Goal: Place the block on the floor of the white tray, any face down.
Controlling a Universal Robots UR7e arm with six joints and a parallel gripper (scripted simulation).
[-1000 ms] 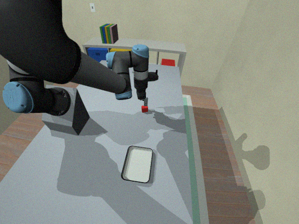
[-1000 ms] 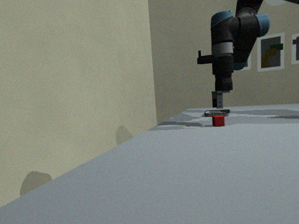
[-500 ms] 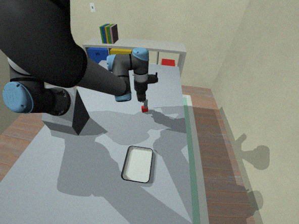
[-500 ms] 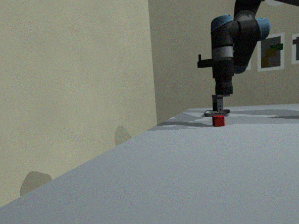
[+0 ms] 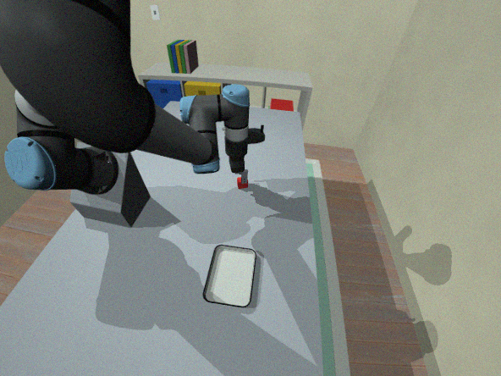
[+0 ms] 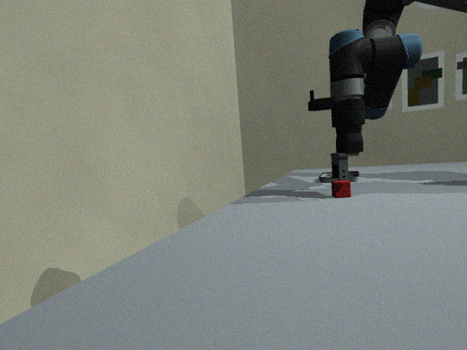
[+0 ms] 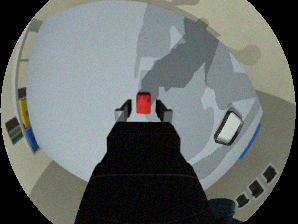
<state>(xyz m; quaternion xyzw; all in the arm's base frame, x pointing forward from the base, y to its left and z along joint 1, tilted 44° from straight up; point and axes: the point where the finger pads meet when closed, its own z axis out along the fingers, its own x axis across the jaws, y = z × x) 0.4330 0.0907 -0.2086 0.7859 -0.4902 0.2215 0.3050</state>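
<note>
Now: hand 4 cm above the red block. Also, from my hand: white tray 5 cm ahead, 36 cm to the right, 5 cm below.
</note>
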